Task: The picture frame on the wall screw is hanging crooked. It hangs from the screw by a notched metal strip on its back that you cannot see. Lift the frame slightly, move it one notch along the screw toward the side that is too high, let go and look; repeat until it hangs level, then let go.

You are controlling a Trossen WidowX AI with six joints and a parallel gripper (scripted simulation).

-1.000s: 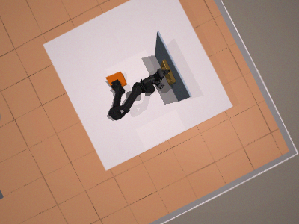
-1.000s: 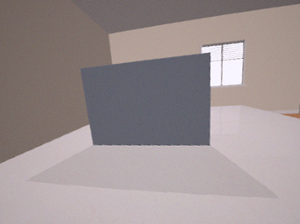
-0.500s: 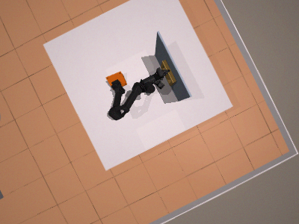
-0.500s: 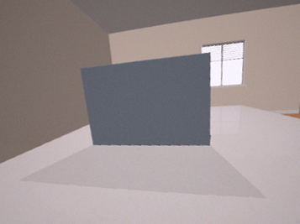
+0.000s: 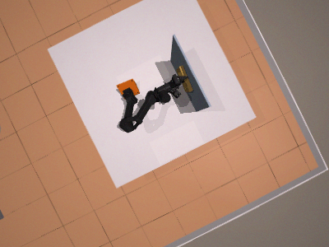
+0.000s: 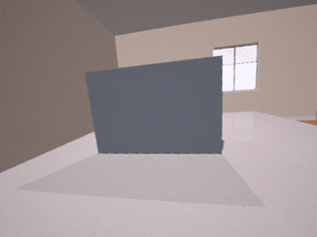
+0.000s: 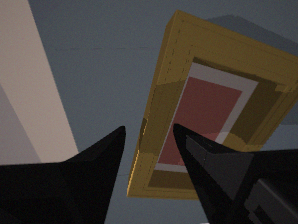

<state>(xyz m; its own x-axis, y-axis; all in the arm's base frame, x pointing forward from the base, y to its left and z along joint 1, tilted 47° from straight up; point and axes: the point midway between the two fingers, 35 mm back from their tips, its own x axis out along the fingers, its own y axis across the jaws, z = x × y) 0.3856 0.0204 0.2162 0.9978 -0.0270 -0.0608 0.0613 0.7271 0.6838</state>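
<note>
Right now my gripper tip is 50 mm above the picture frame, 10 mm to the right of it and 10 mm short of it. Also, from my gripper tip: wall panel (70 mm below, 20 mm ahead, 10 mm to the left).
</note>
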